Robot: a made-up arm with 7 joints. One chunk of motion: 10 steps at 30 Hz.
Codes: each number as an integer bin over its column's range. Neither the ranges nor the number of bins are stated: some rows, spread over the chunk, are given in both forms.
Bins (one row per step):
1: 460 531 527 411 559 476 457
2: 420 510 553 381 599 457 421
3: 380 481 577 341 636 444 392
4: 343 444 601 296 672 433 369
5: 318 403 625 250 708 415 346
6: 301 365 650 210 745 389 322
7: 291 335 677 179 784 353 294
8: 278 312 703 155 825 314 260
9: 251 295 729 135 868 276 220
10: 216 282 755 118 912 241 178
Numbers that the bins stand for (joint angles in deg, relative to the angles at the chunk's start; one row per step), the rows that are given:
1: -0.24 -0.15 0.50 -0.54 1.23 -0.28 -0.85
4: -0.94 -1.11 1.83 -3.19 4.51 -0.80 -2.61
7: -1.25 -2.31 3.20 -5.88 7.76 -1.76 -4.11
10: -1.70 -2.89 4.60 -7.28 11.47 -3.11 -6.44
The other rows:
2: -0.48 -0.38 0.96 -1.23 2.39 -0.51 -1.57
3: -0.72 -0.70 1.40 -2.15 3.46 -0.67 -2.15
5: -1.09 -1.56 2.26 -4.24 5.55 -1.02 -3.07
6: -1.19 -1.98 2.71 -5.17 6.63 -1.33 -3.55
8: -1.33 -2.56 3.67 -6.43 8.95 -2.23 -4.79
9: -1.49 -2.75 4.14 -6.89 10.20 -2.68 -5.60

